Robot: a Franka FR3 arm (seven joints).
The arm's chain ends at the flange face. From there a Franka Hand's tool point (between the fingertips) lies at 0.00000 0.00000 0.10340 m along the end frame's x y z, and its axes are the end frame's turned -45 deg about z.
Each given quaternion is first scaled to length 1.
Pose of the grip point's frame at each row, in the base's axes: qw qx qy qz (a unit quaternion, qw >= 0); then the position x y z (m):
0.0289 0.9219 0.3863 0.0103 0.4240 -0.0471 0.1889
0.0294 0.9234 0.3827 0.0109 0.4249 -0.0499 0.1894
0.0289 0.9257 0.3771 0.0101 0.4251 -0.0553 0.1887
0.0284 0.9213 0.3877 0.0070 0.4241 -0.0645 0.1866
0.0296 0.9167 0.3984 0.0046 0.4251 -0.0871 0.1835
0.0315 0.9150 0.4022 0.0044 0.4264 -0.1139 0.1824
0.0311 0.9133 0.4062 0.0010 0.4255 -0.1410 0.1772
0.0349 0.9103 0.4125 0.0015 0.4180 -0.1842 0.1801
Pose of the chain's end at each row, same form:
0.0228 0.9995 0.0041 0.0206 0.4197 -0.0424 0.2921
0.0230 0.9995 0.0002 0.0213 0.4205 -0.0451 0.2926
0.0228 0.9995 -0.0059 0.0204 0.4209 -0.0506 0.2919
0.0236 0.9996 0.0056 0.0173 0.4205 -0.0597 0.2898
0.0256 0.9994 0.0173 0.0156 0.4218 -0.0819 0.2867
0.0274 0.9993 0.0214 0.0161 0.4229 -0.1083 0.2856
0.0283 0.9992 0.0258 0.0128 0.4227 -0.1352 0.2804
0.0317 0.9989 0.0327 0.0147 0.4147 -0.1778 0.2832

